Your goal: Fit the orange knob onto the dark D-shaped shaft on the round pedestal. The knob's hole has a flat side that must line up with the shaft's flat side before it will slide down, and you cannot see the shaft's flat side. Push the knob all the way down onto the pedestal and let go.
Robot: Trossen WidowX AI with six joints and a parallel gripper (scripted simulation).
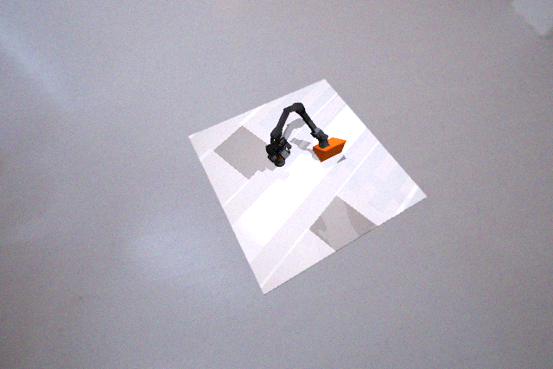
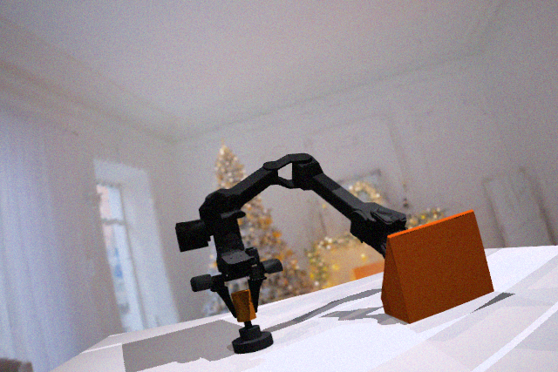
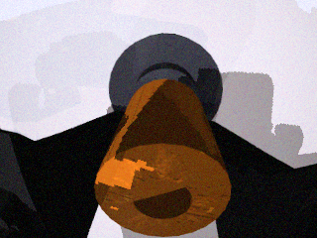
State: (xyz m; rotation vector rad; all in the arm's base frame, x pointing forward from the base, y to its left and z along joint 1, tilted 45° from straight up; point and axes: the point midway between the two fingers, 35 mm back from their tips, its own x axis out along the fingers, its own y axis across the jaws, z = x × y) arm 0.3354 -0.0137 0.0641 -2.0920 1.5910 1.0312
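My gripper tip is 2 cm below the orange knob. Also, from my gripper tip: dark pedestal (4 cm below).
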